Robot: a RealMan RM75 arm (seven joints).
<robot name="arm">
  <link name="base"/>
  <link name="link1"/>
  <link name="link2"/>
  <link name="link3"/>
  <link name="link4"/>
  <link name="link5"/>
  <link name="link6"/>
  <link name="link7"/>
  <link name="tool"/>
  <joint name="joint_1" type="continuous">
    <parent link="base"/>
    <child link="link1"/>
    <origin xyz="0 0 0.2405" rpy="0 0 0"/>
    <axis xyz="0 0 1"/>
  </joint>
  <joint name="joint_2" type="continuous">
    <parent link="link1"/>
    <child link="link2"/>
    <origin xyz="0 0 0" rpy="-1.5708 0 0"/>
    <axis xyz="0 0 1"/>
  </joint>
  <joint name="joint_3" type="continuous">
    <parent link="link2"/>
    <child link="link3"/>
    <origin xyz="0 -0.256 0" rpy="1.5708 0 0"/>
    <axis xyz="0 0 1"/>
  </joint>
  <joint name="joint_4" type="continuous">
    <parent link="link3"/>
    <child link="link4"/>
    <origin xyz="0 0 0" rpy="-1.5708 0 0"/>
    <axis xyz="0 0 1"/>
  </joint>
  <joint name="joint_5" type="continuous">
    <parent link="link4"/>
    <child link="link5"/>
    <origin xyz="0 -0.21 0" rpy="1.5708 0 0"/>
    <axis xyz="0 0 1"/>
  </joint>
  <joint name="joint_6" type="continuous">
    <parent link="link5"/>
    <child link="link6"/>
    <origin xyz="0 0 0" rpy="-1.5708 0 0"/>
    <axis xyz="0 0 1"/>
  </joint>
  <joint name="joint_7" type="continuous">
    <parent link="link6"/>
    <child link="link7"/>
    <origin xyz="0 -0.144 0" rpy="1.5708 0 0"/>
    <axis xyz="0 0 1"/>
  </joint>
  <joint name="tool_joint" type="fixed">
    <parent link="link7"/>
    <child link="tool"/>
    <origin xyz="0 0 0" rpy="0 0 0"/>
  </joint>
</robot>
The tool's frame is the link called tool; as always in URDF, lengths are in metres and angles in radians. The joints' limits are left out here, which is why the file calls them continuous.
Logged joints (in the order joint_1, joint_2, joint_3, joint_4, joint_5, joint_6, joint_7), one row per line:
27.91, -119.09, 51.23, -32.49, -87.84, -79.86, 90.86
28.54, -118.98, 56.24, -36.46, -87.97, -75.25, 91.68
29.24, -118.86, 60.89, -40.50, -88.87, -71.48, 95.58
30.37, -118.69, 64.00, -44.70, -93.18, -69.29, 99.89
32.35, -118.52, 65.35, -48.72, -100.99, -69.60, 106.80
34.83, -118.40, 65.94, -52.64, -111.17, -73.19, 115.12
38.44, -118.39, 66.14, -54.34, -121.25, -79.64, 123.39
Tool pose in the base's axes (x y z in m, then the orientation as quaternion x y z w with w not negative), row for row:
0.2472, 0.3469, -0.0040, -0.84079, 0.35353, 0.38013, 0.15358
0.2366, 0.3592, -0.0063, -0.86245, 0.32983, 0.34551, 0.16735
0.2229, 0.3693, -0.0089, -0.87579, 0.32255, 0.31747, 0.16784
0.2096, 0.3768, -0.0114, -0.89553, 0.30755, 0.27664, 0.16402
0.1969, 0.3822, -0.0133, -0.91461, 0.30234, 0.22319, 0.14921
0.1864, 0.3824, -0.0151, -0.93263, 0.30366, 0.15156, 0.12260
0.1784, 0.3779, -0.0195, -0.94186, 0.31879, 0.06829, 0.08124
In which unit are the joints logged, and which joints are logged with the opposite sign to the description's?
The joints are logged in degrees. Opposite sign: joint_2, joint_3.
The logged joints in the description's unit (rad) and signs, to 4 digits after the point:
0.4871, 2.0785, -0.8941, -0.5671, -1.5331, -1.3938, 1.5858
0.4981, 2.0766, -0.9816, -0.6363, -1.5354, -1.3134, 1.6001
0.5103, 2.0745, -1.0627, -0.7069, -1.5511, -1.2476, 1.6682
0.5301, 2.0715, -1.1170, -0.7802, -1.6263, -1.2093, 1.7434
0.5646, 2.0686, -1.1406, -0.8503, -1.7626, -1.2147, 1.8640
0.6079, 2.0665, -1.1509, -0.9187, -1.9403, -1.2774, 2.0092
0.6709, 2.0663, -1.1544, -0.9484, -2.1162, -1.3900, 2.1536

